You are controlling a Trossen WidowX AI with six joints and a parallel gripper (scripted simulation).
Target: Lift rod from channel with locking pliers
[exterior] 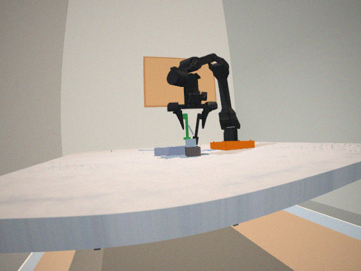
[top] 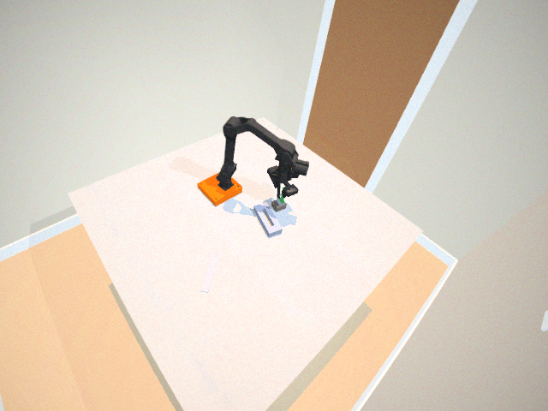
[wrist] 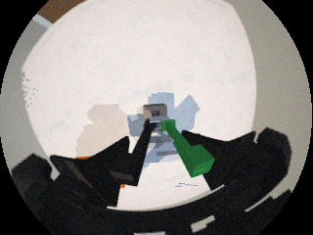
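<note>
The black handle is 2 cm behind my gripper tip and 1 cm to the left of it. Also, from my gripper tip: pale blue channel block: 3 cm ahead, 11 cm to the right, 8 cm below; then yellow rod: 3 cm ahead, 11 cm to the right, 9 cm below; then grey holster: 1 cm ahead, 9 cm below.
</note>
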